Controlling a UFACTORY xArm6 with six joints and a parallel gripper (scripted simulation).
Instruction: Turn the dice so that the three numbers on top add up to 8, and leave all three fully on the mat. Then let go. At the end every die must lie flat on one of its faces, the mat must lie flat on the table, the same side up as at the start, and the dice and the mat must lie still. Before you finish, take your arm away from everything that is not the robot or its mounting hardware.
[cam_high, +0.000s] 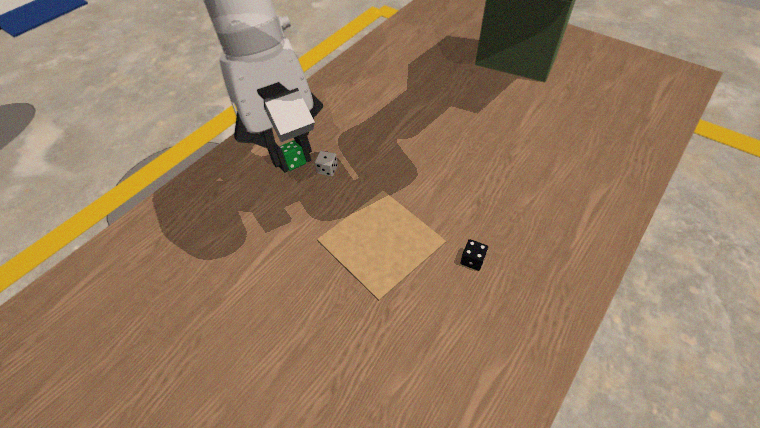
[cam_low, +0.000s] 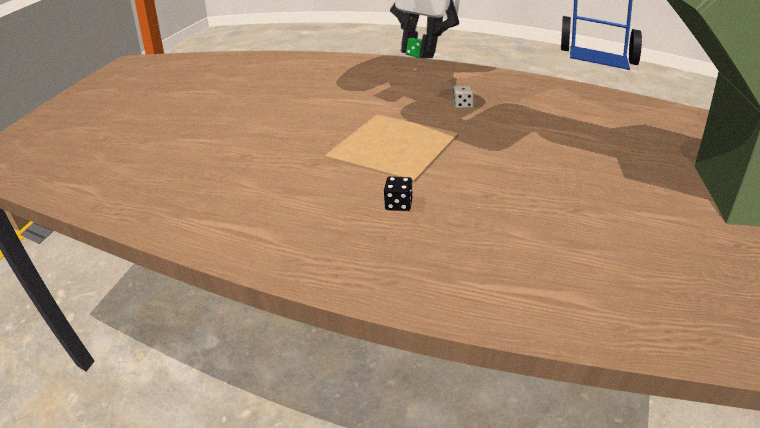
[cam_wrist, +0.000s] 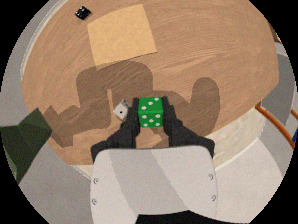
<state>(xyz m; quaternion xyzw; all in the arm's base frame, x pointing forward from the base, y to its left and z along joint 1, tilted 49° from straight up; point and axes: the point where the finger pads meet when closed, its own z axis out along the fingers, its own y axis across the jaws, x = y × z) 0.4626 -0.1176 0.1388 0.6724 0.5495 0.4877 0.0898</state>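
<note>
Now: hand 9 cm above the white die, 7 cm past it and 2 cm to the left of it. Round my hand: tan mat 16 cm to the left, 11 cm below, 3 cm behind; then green die 1 cm below; then black die 28 cm to the left, 10 cm behind, 9 cm below.
</note>
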